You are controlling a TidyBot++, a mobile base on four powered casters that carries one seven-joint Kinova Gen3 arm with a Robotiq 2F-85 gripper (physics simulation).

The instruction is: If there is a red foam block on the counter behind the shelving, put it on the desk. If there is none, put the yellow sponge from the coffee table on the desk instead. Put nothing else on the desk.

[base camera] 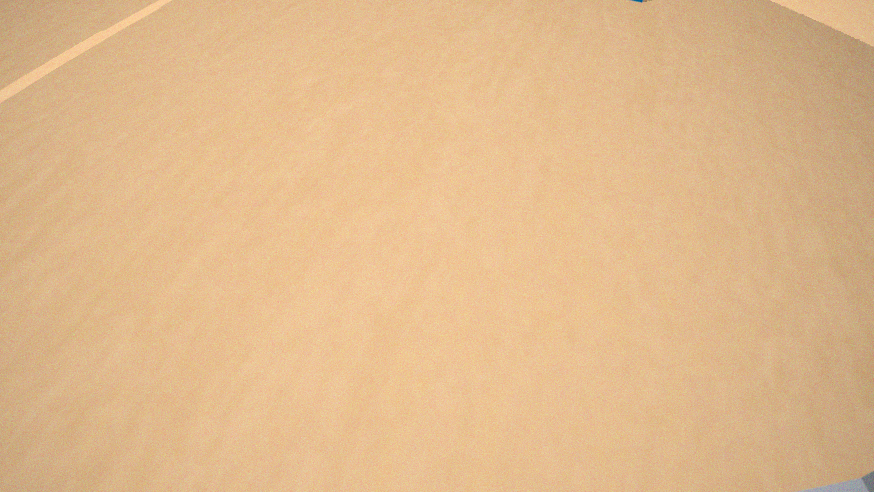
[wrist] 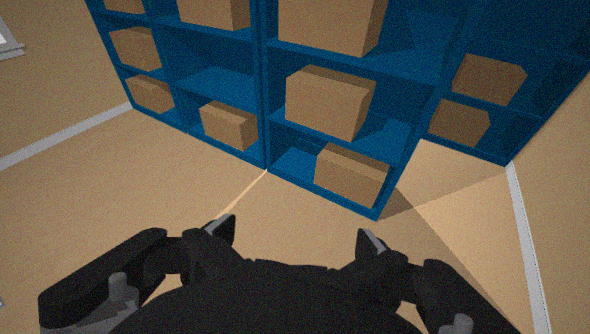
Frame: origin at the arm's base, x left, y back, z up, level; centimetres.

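Seen in the pictures: gripper, fingertip midpoint: (wrist: pixel 295 235).
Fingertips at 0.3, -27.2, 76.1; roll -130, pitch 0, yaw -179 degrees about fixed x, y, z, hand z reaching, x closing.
Observation:
A point is followed by its place in that frame, as x, y, z.
My gripper (wrist: pixel 295 235) @[0.3, -27.2, 76.1] is open, with no object between its fingers, in the lower part of the wrist view. The blue shelving (wrist: pixel 264 100) @[29.8, -146.6, 23.6] stands ahead, beyond the fingers, with cardboard-brown boxes in its compartments. A small blue corner (base camera: pixel 637 0) @[-52.1, -110.5, -39.4] shows at the top edge of the base camera view. The counter, the red foam block, the coffee table, the yellow sponge and the desk do not show in either view.
A second blue shelf section (wrist: pixel 525 112) @[-177.6, -196.0, 13.7] with brown boxes stands farther back at the right. A wall with a pale baseboard (wrist: pixel 525 240) @[-154.3, -104.0, -34.8] runs along the right, and another baseboard (wrist: pixel 65 136) @[230.2, -160.3, -36.8] runs at the left. Tan floor (base camera: pixel 428 244) @[-2.5, -44.1, -39.6] lies before the base.

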